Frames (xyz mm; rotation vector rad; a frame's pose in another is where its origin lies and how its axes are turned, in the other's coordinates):
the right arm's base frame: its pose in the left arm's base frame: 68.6 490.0 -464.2 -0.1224 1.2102 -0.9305
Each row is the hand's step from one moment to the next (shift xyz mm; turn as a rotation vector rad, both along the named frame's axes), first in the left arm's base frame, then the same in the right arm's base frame.
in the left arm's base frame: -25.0 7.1 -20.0 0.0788 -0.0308 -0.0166
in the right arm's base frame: 9.0 1.7 -31.5 0.0365 0.0324 0.0711
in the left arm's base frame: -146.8 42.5 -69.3 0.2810 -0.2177 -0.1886
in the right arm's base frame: 16.4 -15.6 -166.3 0.2983 0.1164 0.2437
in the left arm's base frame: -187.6 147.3 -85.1 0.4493 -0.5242 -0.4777
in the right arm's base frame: -43.7 37.7 -246.6 0.7254 0.1689 0.3875
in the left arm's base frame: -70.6 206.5 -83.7 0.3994 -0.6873 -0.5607
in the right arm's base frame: -78.9 138.7 -170.8 0.8937 0.0823 0.3752
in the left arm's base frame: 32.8 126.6 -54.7 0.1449 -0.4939 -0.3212
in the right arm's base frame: -42.4 128.4 -42.4 0.5750 -0.0627 0.1830
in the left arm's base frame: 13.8 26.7 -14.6 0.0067 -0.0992 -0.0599
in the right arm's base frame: -6.4 32.5 -4.4 0.1111 -0.0273 0.0198
